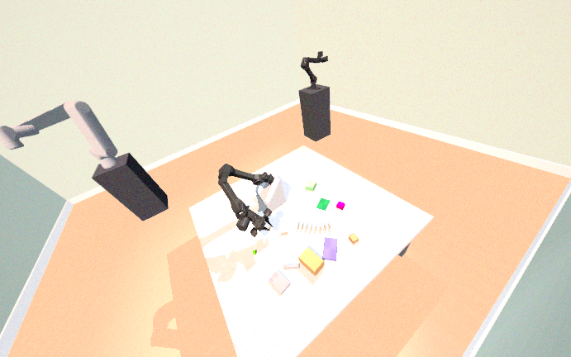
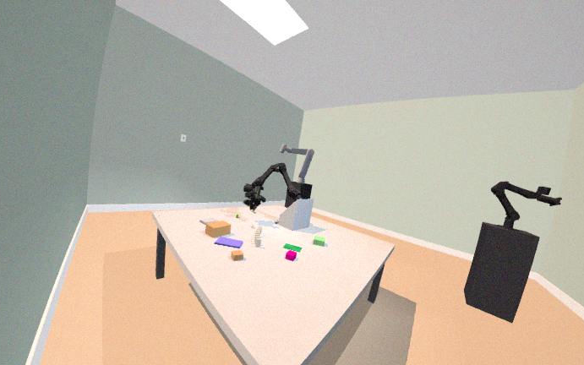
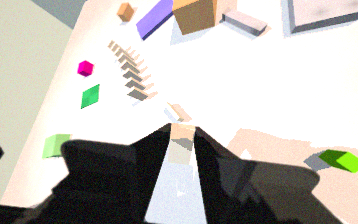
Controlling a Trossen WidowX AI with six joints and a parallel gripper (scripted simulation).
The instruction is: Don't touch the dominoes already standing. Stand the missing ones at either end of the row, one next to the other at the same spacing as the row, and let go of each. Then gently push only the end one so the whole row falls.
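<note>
Now: gripper tip 160 mm to the left of the tiny green cube, 90 mm above it and 20 mm short of it. Round my gripper tip: orange cube: 390 mm to the left, 320 mm ahead, 90 mm below; then green tile: 430 mm to the left, 100 mm below, 20 mm behind; then purple slab: 280 mm ahead, 240 mm to the left, 90 mm below.
</note>
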